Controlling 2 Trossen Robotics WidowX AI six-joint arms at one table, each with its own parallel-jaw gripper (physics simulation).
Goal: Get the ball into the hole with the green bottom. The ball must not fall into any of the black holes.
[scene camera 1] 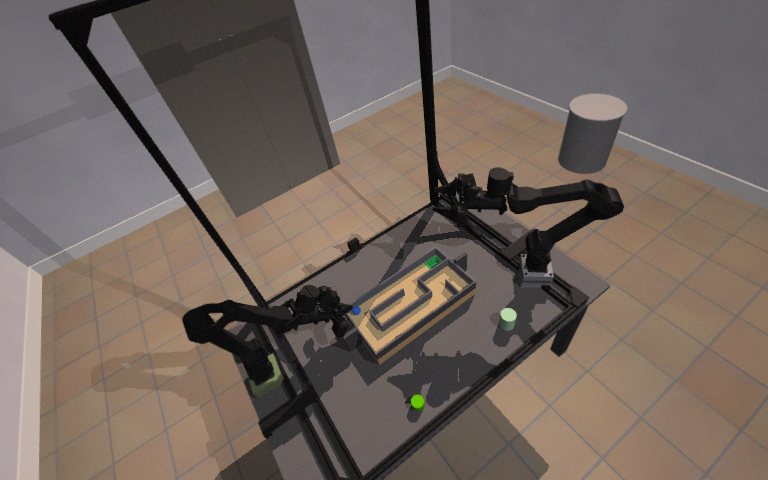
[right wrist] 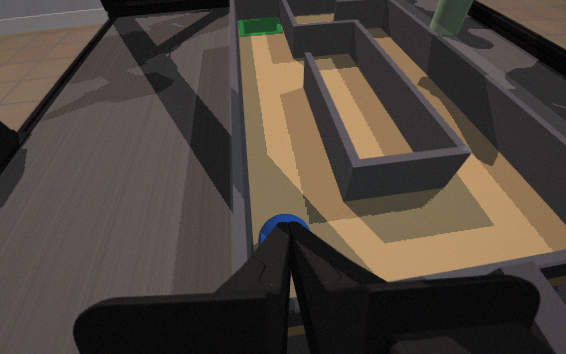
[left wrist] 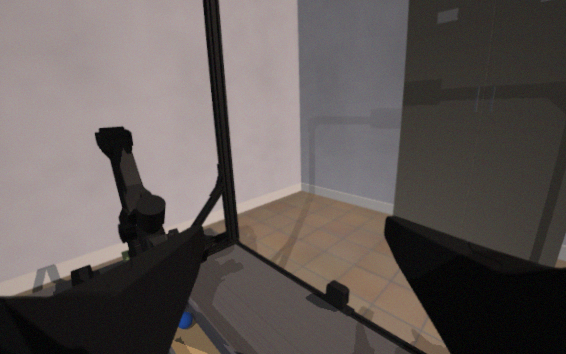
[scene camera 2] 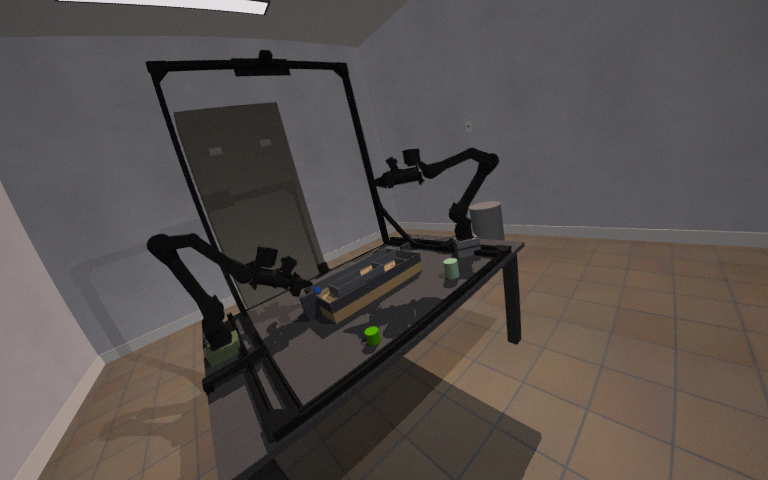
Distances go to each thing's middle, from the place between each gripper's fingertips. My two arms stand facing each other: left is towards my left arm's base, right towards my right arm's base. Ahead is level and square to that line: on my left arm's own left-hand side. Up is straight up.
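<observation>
There's the tan maze box (scene camera 1: 391, 314), and it's 35 cm below my left hand, 15 cm to the right of it and 9 cm ahead of it.
My right hand, meanwhile, is 200 mm to the right of the tan maze box, 40 mm above it and 30 mm short of it.
</observation>
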